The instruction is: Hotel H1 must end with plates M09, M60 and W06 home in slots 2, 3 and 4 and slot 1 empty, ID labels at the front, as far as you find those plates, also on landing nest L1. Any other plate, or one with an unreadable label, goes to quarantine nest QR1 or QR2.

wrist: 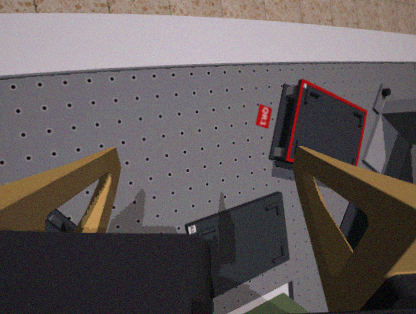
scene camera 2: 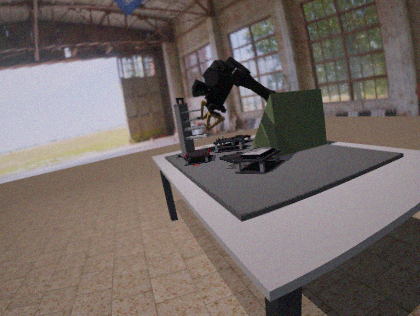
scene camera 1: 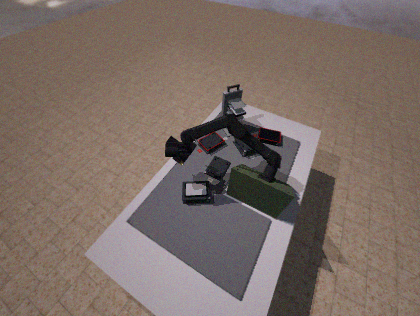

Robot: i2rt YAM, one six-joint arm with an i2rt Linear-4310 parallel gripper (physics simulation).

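Places are measured from the arm's base along level axes (x right, y back, z down), in centimetres.
Where they show: gripper, fingertip midpoint: point(wrist: 206, 156) point(scene camera 2: 204, 124); arm's base, link origin: point(scene camera 2: 289, 116) point(scene camera 1: 266, 178).
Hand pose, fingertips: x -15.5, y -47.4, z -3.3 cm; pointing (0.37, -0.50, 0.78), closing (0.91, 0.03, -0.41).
Note:
Each offset is from my fingertips to the top centre of the thing. "spot": to the spot under its first point.
Hotel H1 point(scene camera 1: 226, 104) point(scene camera 2: 183, 130) is a grey upright tower at the table's far end. Thin light plates or shelves @[spot: dy +7.4, dx +47.2, dz -6.3 cm] point(scene camera 1: 237, 108) stick out of its side; slots and labels are too small to read. My gripper point(scene camera 1: 181, 162) point(scene camera 2: 206, 123) point(wrist: 206, 156) is open and empty, high above the mat and apart from the nests. A light-topped plate @[dy +16.5, dx -9.8, dz +12.5 cm] point(scene camera 1: 196, 189) point(scene camera 2: 258, 151) lies on a dark raised nest nearer the mat's middle; its label is unreadable. Red-edged nest QR1 @[dy -0.5, dx +28.5, dz +14.3 cm] point(scene camera 1: 211, 142) point(scene camera 2: 198, 158) point(wrist: 327, 125) and another red-edged nest @[dy +31.4, dx +60.7, dz +14.3 cm] point(scene camera 1: 270, 135) show dark tops.
A dark flat stand point(scene camera 1: 218, 167) point(wrist: 250, 237) with a small white tag lies between QR1 and the light-topped plate. Another dark stand point(scene camera 1: 245, 147) is partly hidden under the arm. A tall green block point(scene camera 1: 261, 192) point(scene camera 2: 300, 120) stands beside the arm's base. The red QR1 tag @[dy -3.4, dx +18.3, dz +18.9 cm] point(wrist: 263, 116) lies beside its nest.

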